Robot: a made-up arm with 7 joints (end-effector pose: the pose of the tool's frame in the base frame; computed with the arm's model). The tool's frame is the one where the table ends.
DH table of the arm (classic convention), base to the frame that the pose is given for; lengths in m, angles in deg. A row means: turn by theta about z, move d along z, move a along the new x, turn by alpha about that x. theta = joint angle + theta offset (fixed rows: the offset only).
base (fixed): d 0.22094; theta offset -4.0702; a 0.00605; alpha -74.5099
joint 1: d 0.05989; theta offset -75.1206; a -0.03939; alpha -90
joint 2: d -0.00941; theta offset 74.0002; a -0.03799; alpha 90
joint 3: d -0.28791; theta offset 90; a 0.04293; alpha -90
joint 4: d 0.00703; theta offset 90; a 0.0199; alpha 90
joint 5: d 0.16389; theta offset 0; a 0.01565; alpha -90
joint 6: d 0.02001; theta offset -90; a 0.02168; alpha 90
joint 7: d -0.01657; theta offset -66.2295; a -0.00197; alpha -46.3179
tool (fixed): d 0.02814; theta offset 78.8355; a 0; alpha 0
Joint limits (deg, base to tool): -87.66..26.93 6.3..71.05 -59.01..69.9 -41.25..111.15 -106..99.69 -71.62..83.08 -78.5..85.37
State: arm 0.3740 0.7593 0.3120 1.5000 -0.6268 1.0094 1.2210
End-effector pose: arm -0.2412 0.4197 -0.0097 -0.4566 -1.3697 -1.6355
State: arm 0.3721 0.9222 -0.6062 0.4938 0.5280 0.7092 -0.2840
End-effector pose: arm -0.0544 0.3919 -0.1128 1.8831 2.2668 0.3761
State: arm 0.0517 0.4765 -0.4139 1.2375 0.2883 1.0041 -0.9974
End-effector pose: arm -0.0835 0.3338 -0.2026 -0.1297 -2.7495 -0.1575
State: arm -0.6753 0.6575 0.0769 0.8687 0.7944 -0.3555 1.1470
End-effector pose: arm 0.3309 0.3479 0.0074 0.5530 -0.1692 1.3054
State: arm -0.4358 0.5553 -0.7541 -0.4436 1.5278 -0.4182 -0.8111
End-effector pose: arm 0.2136 0.0548 -0.0066 2.2044 -0.3631 -0.2792
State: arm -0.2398 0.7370 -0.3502 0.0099 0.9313 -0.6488 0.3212
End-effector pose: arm 0.2336 0.2212 -0.0262 1.1263 -0.1558 -0.0996
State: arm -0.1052 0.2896 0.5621 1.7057 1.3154 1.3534 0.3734
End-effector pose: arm -0.0741 0.2985 -0.2058 -1.5587 -1.8190 -0.7874
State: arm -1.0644 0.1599 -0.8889 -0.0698 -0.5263 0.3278 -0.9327
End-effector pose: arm 0.3486 -0.1161 0.0631 0.8789 0.5723 -1.6856
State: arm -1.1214 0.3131 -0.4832 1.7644 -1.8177 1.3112 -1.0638
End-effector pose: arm 0.3704 0.1408 -0.0980 -1.8987 1.6074 -1.2890
